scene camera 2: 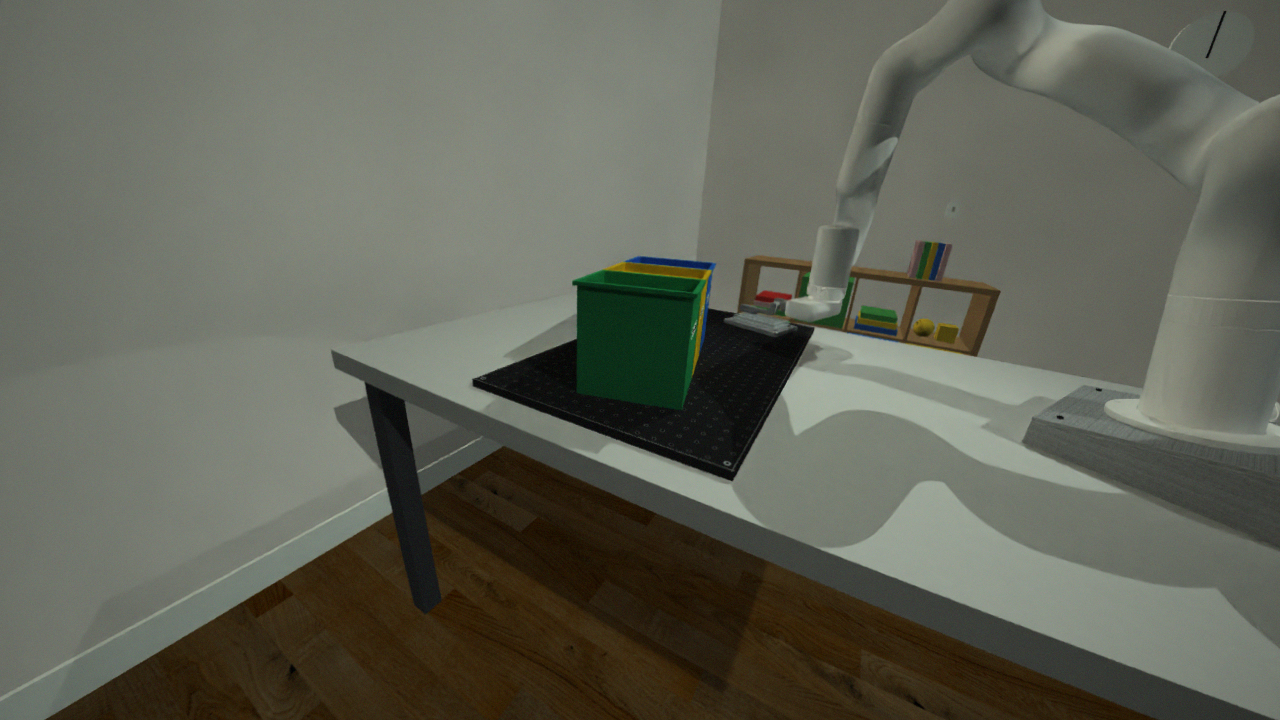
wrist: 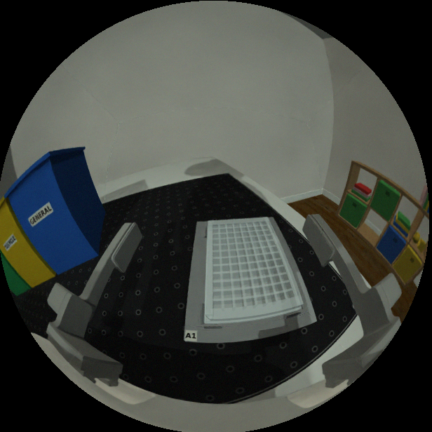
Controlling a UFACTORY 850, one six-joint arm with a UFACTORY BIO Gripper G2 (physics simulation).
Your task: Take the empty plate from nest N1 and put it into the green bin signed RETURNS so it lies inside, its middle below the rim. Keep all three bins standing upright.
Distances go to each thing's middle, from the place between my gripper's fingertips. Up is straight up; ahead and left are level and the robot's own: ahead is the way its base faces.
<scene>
The pale gridded plate (wrist: 247, 276) lies 5 cm below my hand, 2 cm to the right of it and 1 cm behind it. Round my hand: yellow bin (scene camera 2: 702, 274) (39 cm to the left, 14 cm ahead, 2 cm above); grey nest (wrist: 256, 329) (6 cm below, 2 cm to the right, 1 cm behind); blue bin (scene camera 2: 642, 260) (26 cm to the left, 16 cm ahead, 2 cm above).
</scene>
